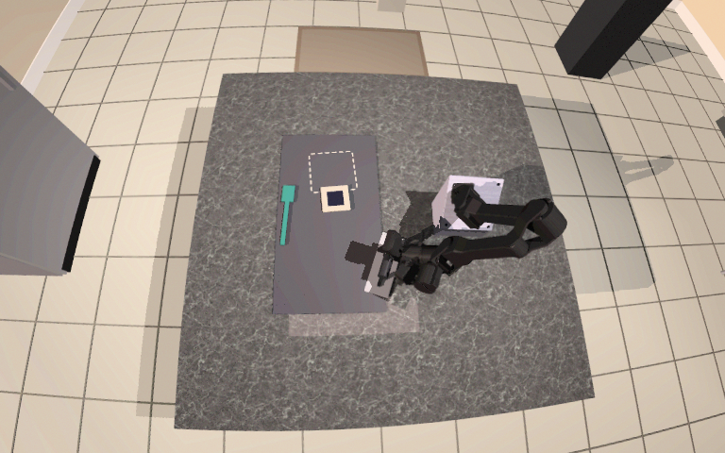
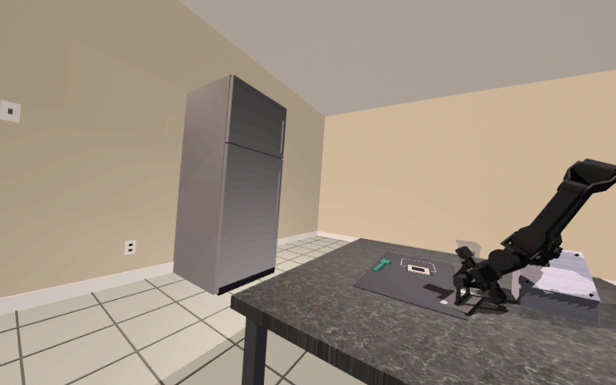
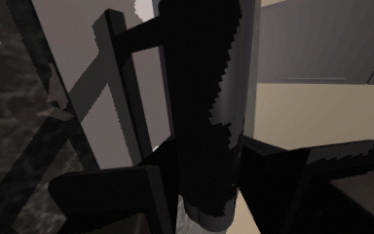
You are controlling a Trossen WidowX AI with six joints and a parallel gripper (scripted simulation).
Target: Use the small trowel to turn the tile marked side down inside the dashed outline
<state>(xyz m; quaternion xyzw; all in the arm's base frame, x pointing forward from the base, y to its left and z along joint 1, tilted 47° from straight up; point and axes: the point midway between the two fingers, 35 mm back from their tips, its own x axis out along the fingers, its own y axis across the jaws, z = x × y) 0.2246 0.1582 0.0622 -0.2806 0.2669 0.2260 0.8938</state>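
Now: the grey mat 16 cm ahead of my gripper tip, 15 cm to the right of it and 7 cm below it. Also, from my gripper tip: teal trowel: 29 cm ahead, 17 cm to the right, 4 cm below; then tile: 13 cm ahead, 20 cm to the right, 4 cm below.
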